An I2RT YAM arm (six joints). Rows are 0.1 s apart.
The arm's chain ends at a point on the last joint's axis. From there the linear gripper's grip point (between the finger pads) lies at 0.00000 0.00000 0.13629 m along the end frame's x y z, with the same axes.
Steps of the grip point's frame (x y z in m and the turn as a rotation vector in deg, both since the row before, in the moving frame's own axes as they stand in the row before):
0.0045, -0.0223, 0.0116, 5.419, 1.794, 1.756
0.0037, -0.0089, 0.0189, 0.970, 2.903, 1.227
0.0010, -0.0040, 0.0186, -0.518, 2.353, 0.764
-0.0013, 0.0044, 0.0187, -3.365, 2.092, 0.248
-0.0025, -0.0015, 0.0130, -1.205, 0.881, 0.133
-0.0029, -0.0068, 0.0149, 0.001, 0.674, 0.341
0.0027, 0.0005, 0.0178, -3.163, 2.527, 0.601
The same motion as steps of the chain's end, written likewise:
0.0000, -0.0095, 0.0123, 5.419, 1.794, 1.756
-0.0032, -0.0067, 0.0191, 0.970, 2.903, 1.227
-0.0046, -0.0053, 0.0187, -0.518, 2.353, 0.764
-0.0063, -0.0036, 0.0190, -3.365, 2.092, 0.248
-0.0046, -0.0044, 0.0130, -1.205, 0.881, 0.133
-0.0045, -0.0068, 0.0149, 0.001, 0.674, 0.341
-0.0033, -0.0070, 0.0181, -3.163, 2.527, 0.601

